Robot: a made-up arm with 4 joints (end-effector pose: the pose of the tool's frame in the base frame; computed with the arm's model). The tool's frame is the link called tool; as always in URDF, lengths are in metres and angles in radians. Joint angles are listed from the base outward.
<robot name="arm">
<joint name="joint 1" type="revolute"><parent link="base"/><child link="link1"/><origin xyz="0.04 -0.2 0.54" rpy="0 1.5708 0"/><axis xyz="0 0 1"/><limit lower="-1.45" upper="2.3" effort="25" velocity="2.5"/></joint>
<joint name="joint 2" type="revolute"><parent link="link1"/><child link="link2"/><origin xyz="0.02 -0.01 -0.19" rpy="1.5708 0 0"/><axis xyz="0 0 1"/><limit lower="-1.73" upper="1.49" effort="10" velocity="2.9"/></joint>
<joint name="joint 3" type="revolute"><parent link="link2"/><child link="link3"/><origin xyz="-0.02 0.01 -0.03" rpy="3.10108 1.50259 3.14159"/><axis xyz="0 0 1"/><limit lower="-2.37" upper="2.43" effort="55" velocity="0.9"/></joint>
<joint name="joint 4" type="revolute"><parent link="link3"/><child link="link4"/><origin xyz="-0.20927 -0.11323 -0.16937" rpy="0.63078 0.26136 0.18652"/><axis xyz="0 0 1"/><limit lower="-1.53" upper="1.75" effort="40" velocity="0.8"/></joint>
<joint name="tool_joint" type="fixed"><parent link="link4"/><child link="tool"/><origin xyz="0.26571 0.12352 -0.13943" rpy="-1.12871 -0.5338 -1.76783"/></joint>
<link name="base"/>
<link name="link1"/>
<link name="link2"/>
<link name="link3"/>
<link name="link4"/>
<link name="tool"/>
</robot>
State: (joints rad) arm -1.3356 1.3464 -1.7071 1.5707
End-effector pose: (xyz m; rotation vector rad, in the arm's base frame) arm -0.2109 0.1956 0.4092 -1.7749 1.7573 -0.9608
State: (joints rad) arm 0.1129 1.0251 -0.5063 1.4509
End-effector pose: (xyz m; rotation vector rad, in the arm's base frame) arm -0.0797 -0.4332 0.8311 0.3551 1.6022 1.1533
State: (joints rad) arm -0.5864 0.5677 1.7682 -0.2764
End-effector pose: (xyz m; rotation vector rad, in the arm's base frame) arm -0.3275 -0.0970 0.7989 0.2351 1.0731 1.1749
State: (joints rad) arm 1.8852 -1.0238 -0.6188 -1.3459
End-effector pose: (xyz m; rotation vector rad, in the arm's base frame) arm 0.1789 -0.4460 0.2589 1.3784 2.1745 -1.4022
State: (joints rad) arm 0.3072 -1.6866 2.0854 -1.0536
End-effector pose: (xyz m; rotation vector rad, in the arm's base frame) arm 0.3087 -0.0525 0.4723 -1.6458 -2.2564 -1.0146
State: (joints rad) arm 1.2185 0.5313 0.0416 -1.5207
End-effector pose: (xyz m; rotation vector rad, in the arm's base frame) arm -0.5911 -0.4844 0.5121 -1.7281 -0.2152 1.7393
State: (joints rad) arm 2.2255 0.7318 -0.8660 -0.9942
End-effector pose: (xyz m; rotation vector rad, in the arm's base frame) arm -0.4979 -0.3368 0.2934 -1.4932 -0.4271 1.2962
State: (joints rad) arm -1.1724 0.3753 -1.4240 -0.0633
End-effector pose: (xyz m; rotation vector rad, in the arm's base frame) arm -0.2589 0.0915 0.5558 0.7070 -1.6901 -0.0284
